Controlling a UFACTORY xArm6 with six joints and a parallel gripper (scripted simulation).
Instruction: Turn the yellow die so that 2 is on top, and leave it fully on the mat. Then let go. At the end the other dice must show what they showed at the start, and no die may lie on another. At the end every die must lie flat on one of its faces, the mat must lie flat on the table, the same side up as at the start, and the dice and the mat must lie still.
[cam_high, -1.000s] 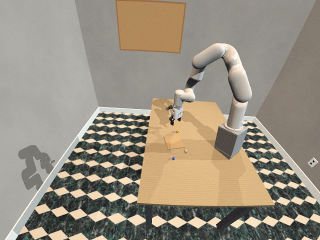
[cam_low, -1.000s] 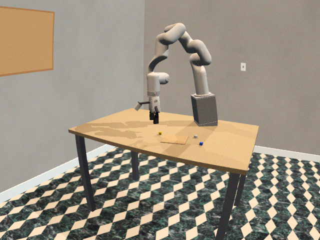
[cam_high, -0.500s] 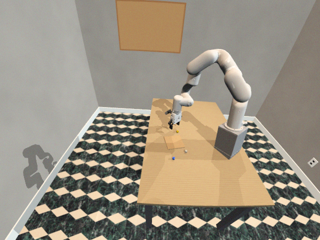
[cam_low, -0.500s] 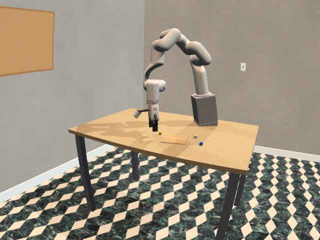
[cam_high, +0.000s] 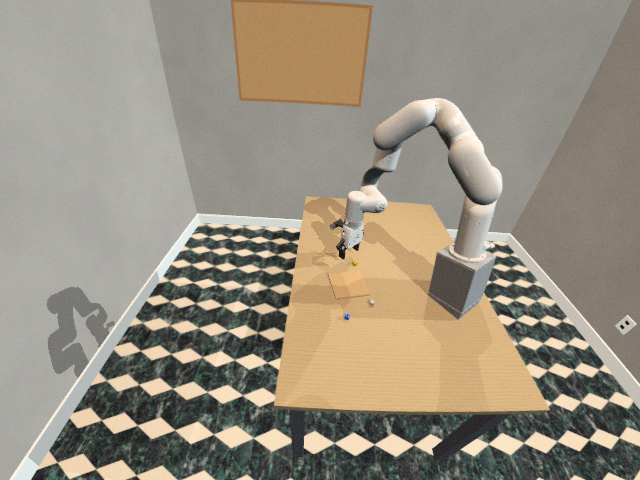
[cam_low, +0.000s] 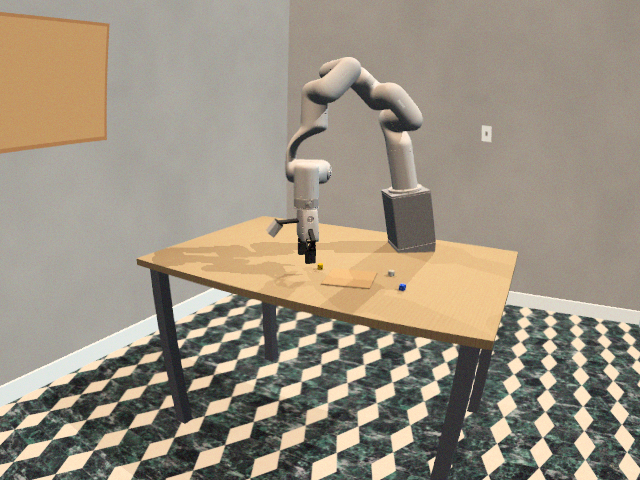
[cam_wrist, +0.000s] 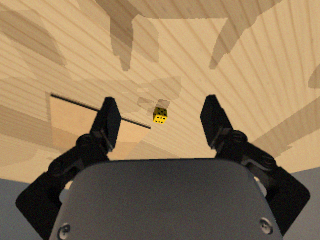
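Now: hand 4 cm to the right of the yellow die, 4 cm above it and 2 cm past it. Also, from my hand: white die 26 cm to the left, 4 cm below, 3 cm behind; blue die 31 cm to the left, 8 cm ahead, 4 cm below; tan mat 15 cm to the left, 4 cm below, 3 cm ahead.
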